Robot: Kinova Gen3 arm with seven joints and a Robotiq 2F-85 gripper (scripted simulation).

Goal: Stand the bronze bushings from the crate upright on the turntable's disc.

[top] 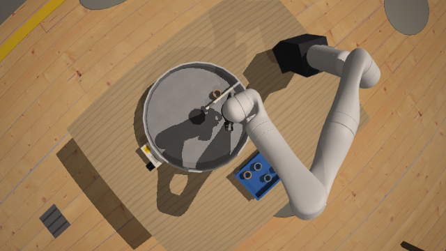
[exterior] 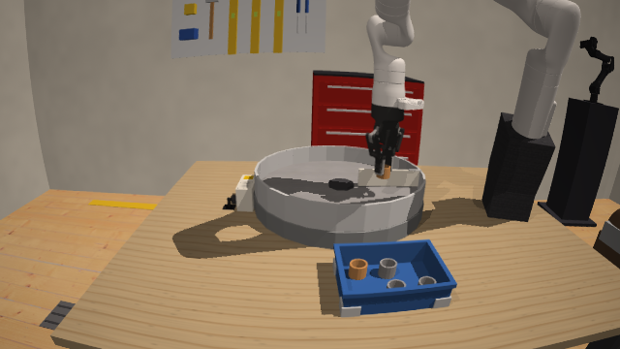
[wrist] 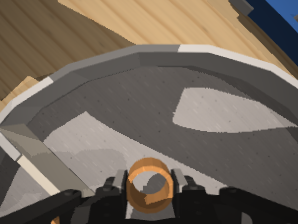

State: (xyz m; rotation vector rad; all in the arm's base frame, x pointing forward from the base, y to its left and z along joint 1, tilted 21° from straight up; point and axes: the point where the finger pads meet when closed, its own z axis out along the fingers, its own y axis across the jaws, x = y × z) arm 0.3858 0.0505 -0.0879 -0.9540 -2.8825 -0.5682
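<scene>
The grey turntable disc is 100 mm ahead of my hand, 50 mm to the right of it and 80 mm below it. The rest, counted from my hand: blue crate: 10 mm behind, 280 mm to the left, 110 mm below.
</scene>
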